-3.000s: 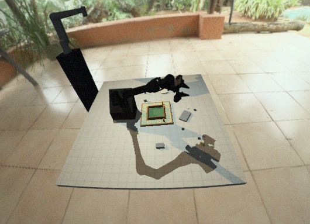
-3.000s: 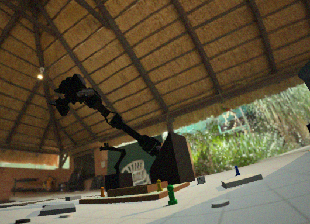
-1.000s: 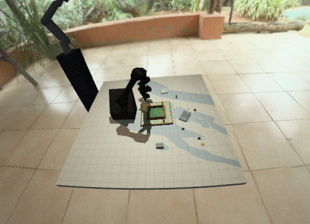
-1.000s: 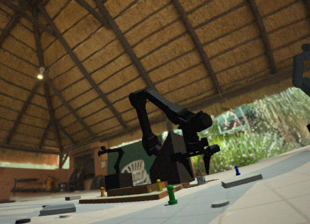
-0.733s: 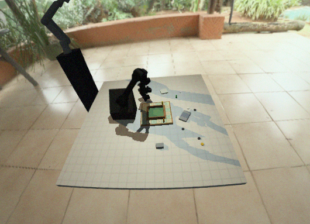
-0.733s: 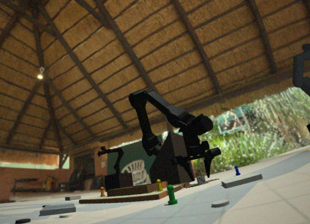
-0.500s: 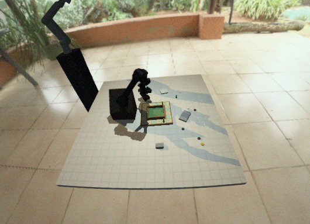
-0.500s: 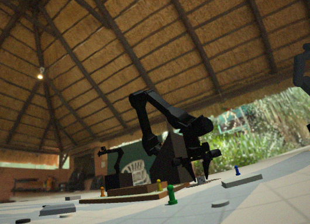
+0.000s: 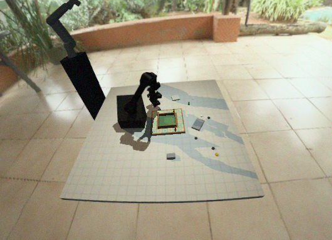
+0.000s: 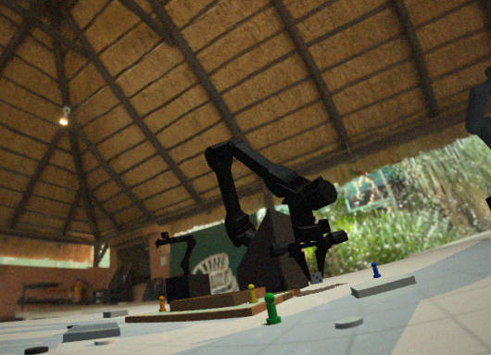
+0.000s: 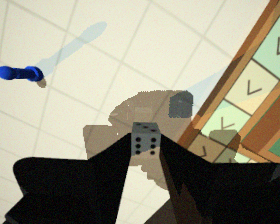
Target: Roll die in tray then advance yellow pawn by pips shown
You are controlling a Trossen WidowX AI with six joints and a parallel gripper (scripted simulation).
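Right now the yellow pawn is 19 cm ahead of my gripper tip and 7 cm to the right of it. Round my gripper tip: die: right at my gripper tip; then blue pawn: 1 cm behind, 14 cm to the left, 1 cm below; then green tray: 13 cm ahead, 18 cm to the right, 2 cm below.
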